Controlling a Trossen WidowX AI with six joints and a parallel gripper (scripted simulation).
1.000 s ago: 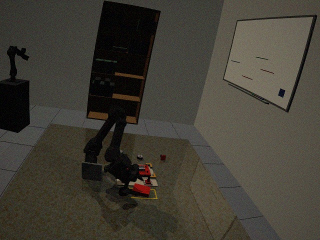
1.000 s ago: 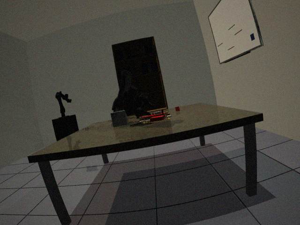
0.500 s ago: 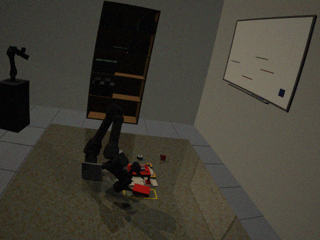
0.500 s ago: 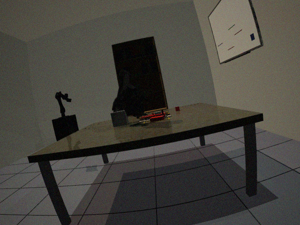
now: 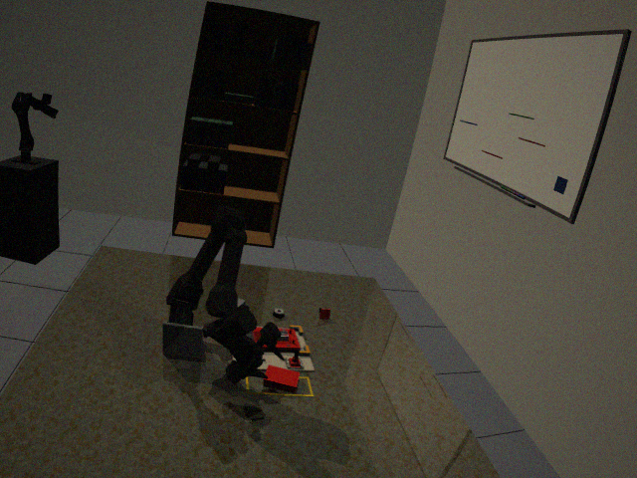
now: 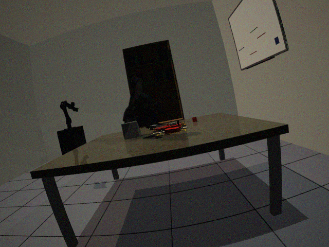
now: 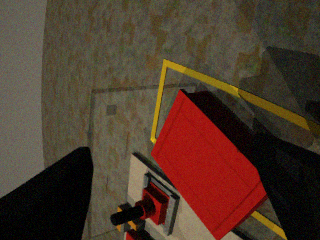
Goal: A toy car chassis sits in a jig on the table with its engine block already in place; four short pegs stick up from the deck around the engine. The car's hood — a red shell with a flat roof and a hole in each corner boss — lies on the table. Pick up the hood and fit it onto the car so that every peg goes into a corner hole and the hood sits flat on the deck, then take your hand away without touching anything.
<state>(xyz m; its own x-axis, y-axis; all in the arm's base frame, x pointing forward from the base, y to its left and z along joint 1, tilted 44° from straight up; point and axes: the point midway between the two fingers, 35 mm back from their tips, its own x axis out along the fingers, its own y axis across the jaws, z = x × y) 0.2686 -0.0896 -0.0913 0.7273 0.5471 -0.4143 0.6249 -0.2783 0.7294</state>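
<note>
Now: the red hood 8 cm below my gripper tip, 5 cm to the left of it and 3 cm ahead of it.
</note>
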